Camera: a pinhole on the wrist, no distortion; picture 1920 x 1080 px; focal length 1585.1 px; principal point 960.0 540.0 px. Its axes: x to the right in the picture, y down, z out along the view. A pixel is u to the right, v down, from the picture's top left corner.
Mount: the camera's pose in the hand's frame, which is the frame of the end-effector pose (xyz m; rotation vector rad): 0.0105 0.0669 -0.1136 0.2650 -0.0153 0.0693
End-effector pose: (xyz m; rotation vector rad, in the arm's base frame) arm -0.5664 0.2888 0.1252 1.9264 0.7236 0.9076
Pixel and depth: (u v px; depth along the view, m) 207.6 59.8 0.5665
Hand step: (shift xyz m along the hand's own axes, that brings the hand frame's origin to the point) -0.2490 -0.2647 0.3817
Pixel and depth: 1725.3 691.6 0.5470
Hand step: 0.2670 -0.0086 0.4343
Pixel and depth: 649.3 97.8 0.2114
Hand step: -0.0279 -0.0481 0.0740
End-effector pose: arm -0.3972 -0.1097 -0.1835 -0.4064 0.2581 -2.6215
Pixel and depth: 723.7 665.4 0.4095
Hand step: -0.0551 -0.0133 0.2885
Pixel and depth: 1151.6 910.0 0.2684
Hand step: 0.0368 0.0590 0.1626
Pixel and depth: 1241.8 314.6 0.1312
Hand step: 0.0343 0.0161 0.0087
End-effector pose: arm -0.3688 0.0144 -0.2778 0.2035 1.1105 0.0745
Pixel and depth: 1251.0 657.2 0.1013
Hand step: 0.0279 0.0488 -0.0134
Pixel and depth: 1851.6 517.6 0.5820
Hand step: 0.3341 -0.0719 0.4538
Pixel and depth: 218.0 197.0 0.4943
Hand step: -0.2157 -0.1811 0.3299
